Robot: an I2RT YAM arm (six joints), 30 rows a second.
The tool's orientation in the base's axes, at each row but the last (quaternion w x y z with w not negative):
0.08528 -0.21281 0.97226 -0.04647
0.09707 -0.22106 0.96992 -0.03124
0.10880 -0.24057 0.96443 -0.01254
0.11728 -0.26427 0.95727 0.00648
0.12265 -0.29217 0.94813 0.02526
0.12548 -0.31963 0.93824 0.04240
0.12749 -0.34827 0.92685 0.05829
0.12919 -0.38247 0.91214 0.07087
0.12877 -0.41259 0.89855 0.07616
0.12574 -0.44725 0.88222 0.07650
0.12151 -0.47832 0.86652 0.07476
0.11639 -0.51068 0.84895 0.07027
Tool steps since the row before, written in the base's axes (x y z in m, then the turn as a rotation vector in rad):
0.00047 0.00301 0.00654 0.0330 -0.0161 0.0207
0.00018 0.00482 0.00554 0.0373 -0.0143 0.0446
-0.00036 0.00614 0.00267 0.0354 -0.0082 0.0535
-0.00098 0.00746 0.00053 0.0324 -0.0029 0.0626
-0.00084 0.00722 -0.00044 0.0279 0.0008 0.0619
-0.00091 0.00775 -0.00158 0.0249 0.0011 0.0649
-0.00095 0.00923 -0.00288 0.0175 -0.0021 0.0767
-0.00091 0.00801 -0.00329 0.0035 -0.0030 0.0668
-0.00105 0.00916 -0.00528 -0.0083 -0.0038 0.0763
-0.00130 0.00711 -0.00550 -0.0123 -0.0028 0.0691
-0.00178 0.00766 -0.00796 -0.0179 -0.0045 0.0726
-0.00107 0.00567 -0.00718 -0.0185 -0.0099 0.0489
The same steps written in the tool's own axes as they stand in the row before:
-0.00265 0.00171 -0.00649 -0.0258 -0.0306 -0.0133
-0.00322 0.00369 -0.00547 -0.0345 -0.0333 -0.0359
-0.00310 0.00539 -0.00251 -0.0375 -0.0277 -0.0448
-0.00307 0.00689 -0.00018 -0.0398 -0.0220 -0.0539
-0.00318 0.00646 0.00111 -0.0380 -0.0164 -0.0538
-0.00346 0.00670 0.00257 -0.0367 -0.0144 -0.0573
-0.00434 0.00750 0.00440 -0.0326 -0.0117 -0.0707
-0.00388 0.00614 0.00481 -0.0197 -0.0026 -0.0639
-0.00440 0.00657 0.00709 -0.0145 0.0062 -0.0752
-0.00314 0.00511 0.00682 -0.0109 0.0099 -0.0687
-0.00305 0.00547 0.00927 -0.0077 0.0137 -0.0732
-0.00241 0.00360 0.00813 0.0036 0.0117 -0.0518

